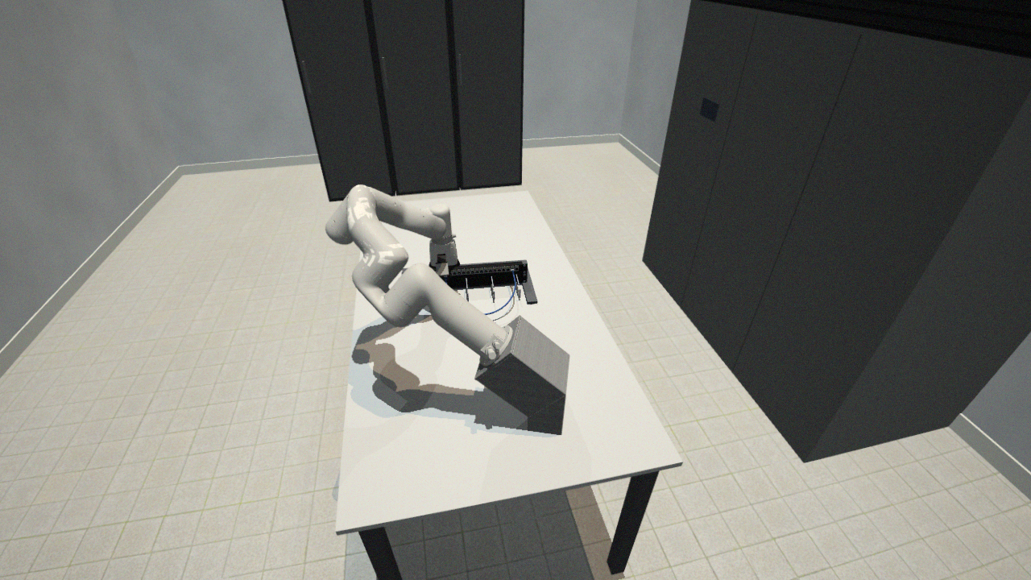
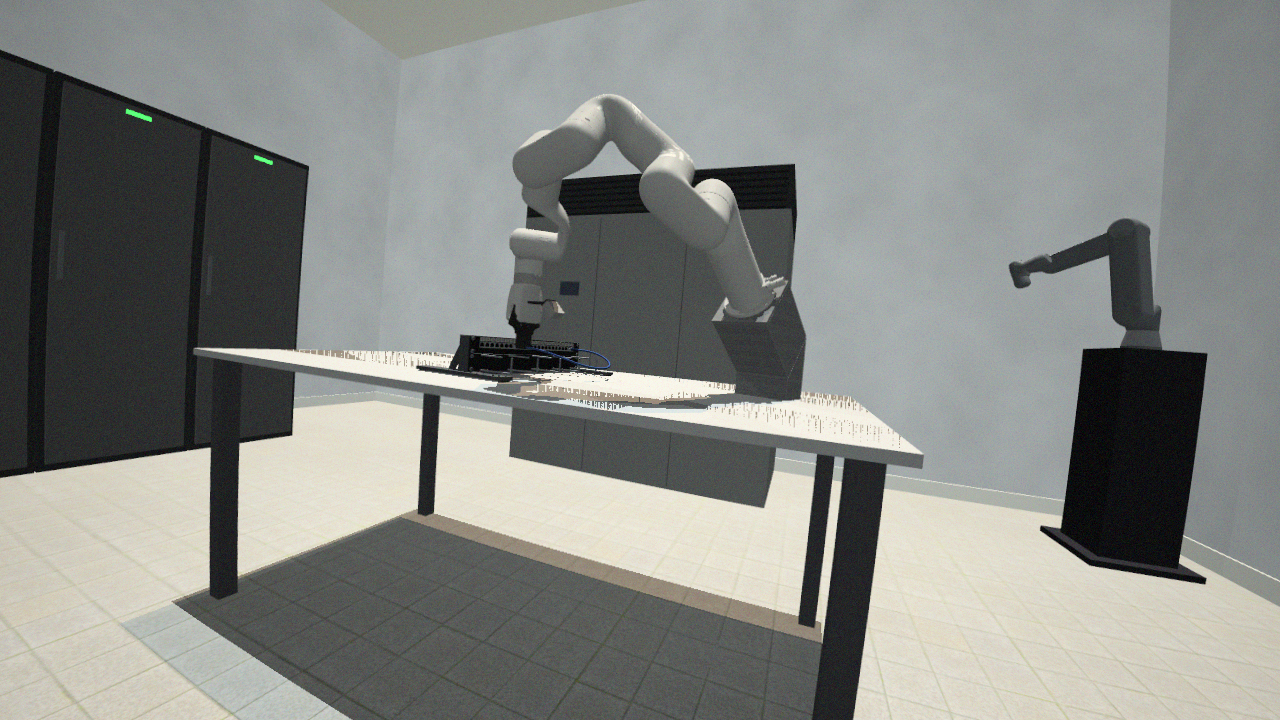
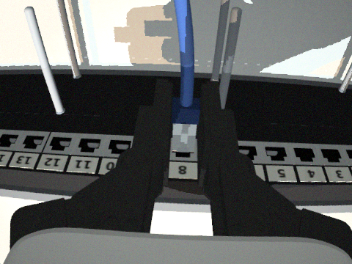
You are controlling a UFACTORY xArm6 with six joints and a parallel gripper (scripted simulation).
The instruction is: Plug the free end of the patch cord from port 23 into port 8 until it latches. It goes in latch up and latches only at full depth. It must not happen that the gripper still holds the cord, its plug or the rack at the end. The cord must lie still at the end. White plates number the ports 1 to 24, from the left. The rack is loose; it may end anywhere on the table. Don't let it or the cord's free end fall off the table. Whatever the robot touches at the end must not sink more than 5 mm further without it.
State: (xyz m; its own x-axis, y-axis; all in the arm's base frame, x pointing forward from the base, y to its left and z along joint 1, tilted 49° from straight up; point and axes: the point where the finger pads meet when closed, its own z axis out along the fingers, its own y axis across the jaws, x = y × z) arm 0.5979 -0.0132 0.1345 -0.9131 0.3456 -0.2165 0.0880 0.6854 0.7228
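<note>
The patch cord plug is 20 mm ahead of my hand and 10 mm below it.
</note>
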